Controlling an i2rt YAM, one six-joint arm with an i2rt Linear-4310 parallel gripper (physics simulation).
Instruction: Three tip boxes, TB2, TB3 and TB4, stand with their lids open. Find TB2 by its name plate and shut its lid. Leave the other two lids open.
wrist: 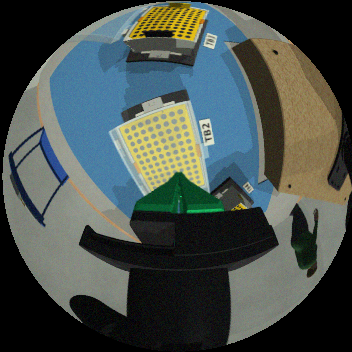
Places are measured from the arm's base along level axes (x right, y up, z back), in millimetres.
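Where they show: gripper, fingertip midpoint: (178, 176).
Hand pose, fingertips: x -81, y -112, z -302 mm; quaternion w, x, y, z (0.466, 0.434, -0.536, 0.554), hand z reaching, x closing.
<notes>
Each offset is from my fingertips to the top centre of the thing. "spot": to the spot under its first point. Level surfaces: height alone.
TB2 {dx +15, dy -3, dz +0 mm} (162, 142) stands in the middle of the view, with its name plate {spot: dx +19, dy -79, dz +54 mm} (206, 132) at its right. Its clear lid lies down over the yellow rack, whose holes look pale through it. My gripper (178, 176) is shut and empty; its green fingertips overlap the near end of TB2 in the view, and I cannot tell whether they touch the lid. TB3 (167, 25) is at the top, its rack uncovered and its clear lid (100, 33) standing open to the left. TB4 {dx -169, dy -15, dz +118 mm} (230, 193) is at the lower right, partly hidden by the gripper; its lid cannot be made out.
The boxes stand on a blue mat {dy -81 mm} (85, 100) with a grey border. A large brown block (310, 125) stands along the right side. A blue frame (54, 155) is beyond the left edge. A small figure in green (304, 249) shows at the lower right.
</notes>
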